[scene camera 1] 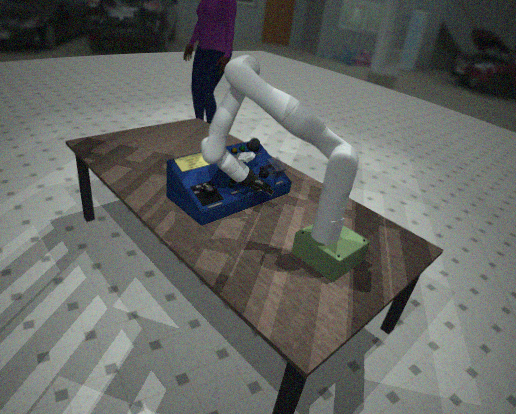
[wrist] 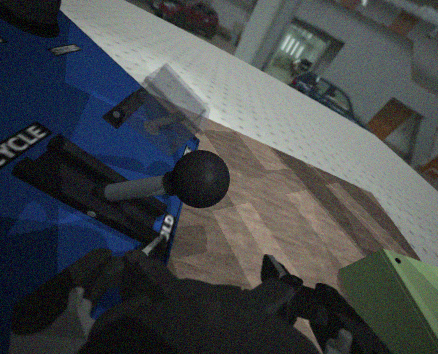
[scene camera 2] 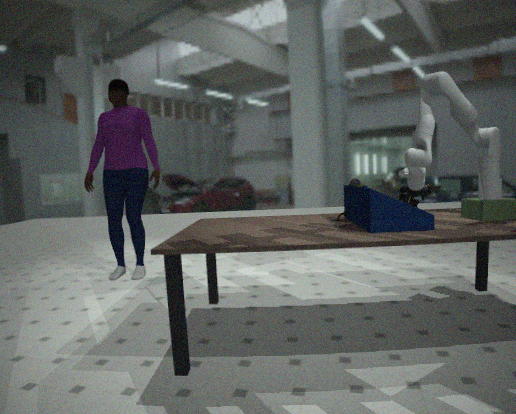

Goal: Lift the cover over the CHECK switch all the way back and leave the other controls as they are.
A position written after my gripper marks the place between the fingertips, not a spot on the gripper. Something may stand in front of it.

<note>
My gripper (wrist: 213, 257) is open and touches a blue control panel (scene camera 1: 186, 175).
The blue control panel also shows in the wrist view (wrist: 69, 93) and in scene camera 2 (scene camera 2: 373, 211).
</note>
